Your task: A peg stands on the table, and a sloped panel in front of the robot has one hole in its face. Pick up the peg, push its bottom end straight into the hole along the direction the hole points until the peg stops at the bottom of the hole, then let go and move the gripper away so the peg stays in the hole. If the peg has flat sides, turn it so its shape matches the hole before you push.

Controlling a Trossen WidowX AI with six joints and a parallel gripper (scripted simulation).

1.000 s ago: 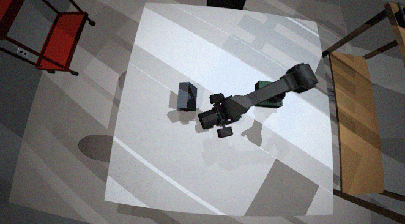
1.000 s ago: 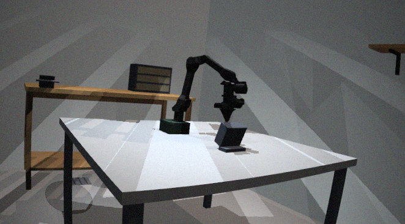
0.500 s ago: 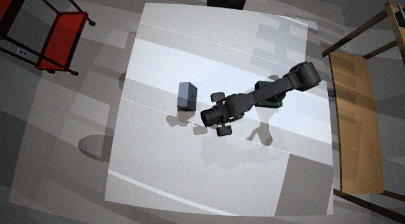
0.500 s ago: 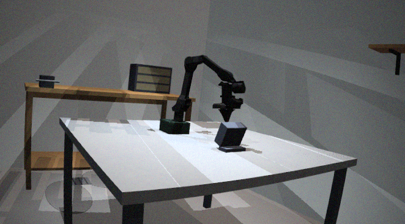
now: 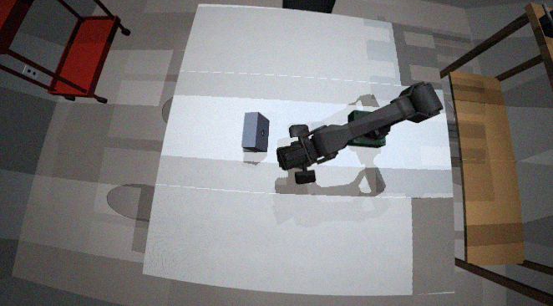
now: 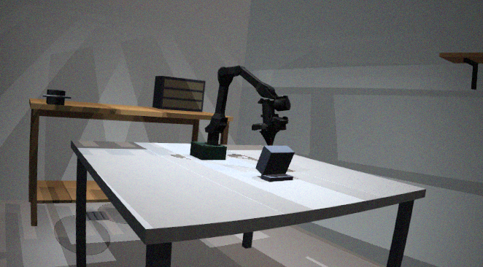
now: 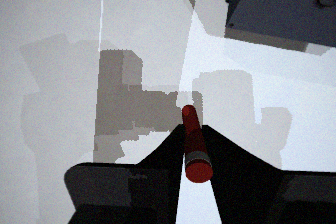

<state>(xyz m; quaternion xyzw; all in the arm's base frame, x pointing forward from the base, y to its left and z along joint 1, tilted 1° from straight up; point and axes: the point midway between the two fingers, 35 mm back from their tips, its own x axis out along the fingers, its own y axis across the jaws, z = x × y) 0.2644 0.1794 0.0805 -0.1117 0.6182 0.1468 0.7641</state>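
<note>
My gripper tip is 160 mm short of the panel, 60 mm to the left of it and 40 mm above it. Also, from my gripper tip: round red peg (20 mm above, 10 mm behind).
</note>
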